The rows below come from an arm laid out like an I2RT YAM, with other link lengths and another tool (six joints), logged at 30 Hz.
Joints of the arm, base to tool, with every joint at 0 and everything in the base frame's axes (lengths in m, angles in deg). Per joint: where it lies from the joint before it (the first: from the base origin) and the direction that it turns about. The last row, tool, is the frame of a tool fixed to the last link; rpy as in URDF.
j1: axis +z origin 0 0 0.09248
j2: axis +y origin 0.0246 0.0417 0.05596
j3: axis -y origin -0.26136 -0.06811 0
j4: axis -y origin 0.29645 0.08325 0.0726
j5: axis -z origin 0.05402 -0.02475 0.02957
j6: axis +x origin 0.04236 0 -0.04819
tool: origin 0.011 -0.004 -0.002 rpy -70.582 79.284 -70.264
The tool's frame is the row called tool.
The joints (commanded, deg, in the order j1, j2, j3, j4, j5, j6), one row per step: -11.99 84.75 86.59 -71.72 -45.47 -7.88; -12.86 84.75 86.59 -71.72 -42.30 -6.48; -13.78 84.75 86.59 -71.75 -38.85 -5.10; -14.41 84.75 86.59 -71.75 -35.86 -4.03; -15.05 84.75 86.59 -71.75 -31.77 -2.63; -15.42 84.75 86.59 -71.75 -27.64 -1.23
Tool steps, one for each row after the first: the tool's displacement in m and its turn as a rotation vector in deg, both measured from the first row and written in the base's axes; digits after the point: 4 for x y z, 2 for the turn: 0.0000 -0.0071 -0.0018 -2.36 1.51 -2.91; -0.0002 -0.0148 -0.0036 -4.95 3.08 -6.00; -0.0006 -0.0206 -0.0050 -7.23 4.31 -8.46; -0.0011 -0.0275 -0.0068 -10.36 5.90 -11.62; -0.0018 -0.0329 -0.0083 -13.52 7.43 -14.57
